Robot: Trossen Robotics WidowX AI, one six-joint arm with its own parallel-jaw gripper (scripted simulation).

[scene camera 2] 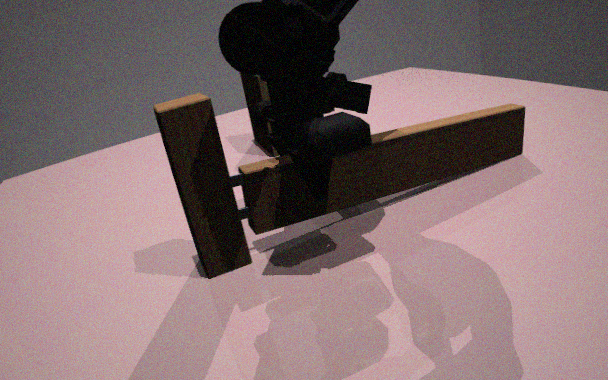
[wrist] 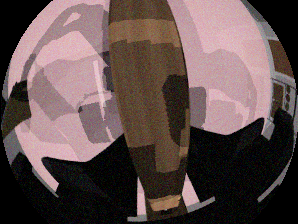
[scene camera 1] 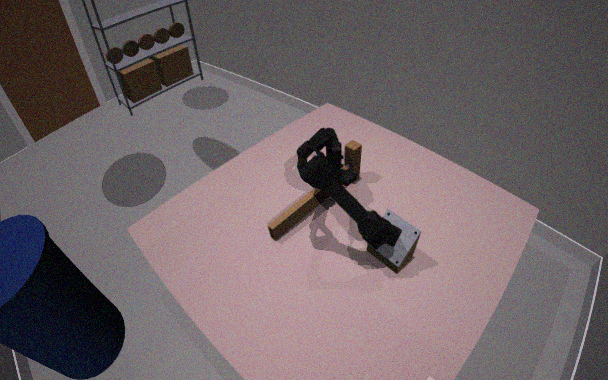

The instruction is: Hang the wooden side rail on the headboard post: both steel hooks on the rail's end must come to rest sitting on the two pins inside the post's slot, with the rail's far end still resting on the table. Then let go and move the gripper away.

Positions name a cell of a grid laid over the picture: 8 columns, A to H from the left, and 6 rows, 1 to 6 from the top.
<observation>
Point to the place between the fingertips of my gripper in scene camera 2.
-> E4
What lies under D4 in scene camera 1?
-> A wooden side rail.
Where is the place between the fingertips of my gripper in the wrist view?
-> E4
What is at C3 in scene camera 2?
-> A headboard post.
</observation>
